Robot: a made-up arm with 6 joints. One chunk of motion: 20 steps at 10 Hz.
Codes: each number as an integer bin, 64 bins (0 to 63) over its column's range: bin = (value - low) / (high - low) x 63, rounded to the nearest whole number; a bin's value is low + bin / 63 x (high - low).
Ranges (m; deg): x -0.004..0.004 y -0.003..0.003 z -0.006..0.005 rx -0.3..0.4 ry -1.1..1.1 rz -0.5..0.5
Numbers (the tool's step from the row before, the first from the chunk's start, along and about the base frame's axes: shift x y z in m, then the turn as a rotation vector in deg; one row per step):
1: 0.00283 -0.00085 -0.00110 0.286 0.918 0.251
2: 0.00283 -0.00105 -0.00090 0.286 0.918 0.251
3: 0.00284 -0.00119 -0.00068 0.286 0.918 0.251
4: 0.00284 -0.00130 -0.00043 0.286 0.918 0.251
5: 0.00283 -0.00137 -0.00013 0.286 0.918 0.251
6: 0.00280 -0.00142 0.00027 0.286 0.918 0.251
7: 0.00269 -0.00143 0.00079 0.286 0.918 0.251
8: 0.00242 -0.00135 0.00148 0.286 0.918 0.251
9: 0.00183 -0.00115 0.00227 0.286 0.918 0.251
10: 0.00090 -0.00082 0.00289 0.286 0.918 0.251
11: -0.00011 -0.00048 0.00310 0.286 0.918 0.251
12: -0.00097 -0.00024 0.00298 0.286 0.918 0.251
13: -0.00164 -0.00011 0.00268 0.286 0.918 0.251
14: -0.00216 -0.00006 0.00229 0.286 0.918 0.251
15: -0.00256 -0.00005 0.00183 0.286 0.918 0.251
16: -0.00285 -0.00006 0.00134 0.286 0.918 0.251
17: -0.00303 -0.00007 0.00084 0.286 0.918 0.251
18: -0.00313 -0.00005 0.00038 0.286 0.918 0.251
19: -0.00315 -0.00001 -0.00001 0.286 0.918 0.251
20: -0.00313 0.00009 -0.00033 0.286 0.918 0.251
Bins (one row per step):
1: 54 23 28 53 58 47
2: 54 20 29 53 58 47
3: 54 19 30 53 58 47
4: 54 18 32 53 58 47
5: 54 17 34 53 58 47
6: 54 17 36 53 58 47
7: 53 16 39 53 58 47
8: 51 17 43 53 58 47
9: 46 19 47 53 58 47
10: 39 23 51 53 58 47
11: 31 26 52 53 58 47
12: 24 29 51 53 58 47
13: 19 30 50 53 58 47
14: 14 31 47 53 58 47
15: 11 31 45 53 58 47
16: 9 31 42 53 58 47
17: 8 31 39 53 58 47
18: 7 31 37 53 58 47
19: 7 31 34 53 58 47
20: 7 32 32 53 58 47

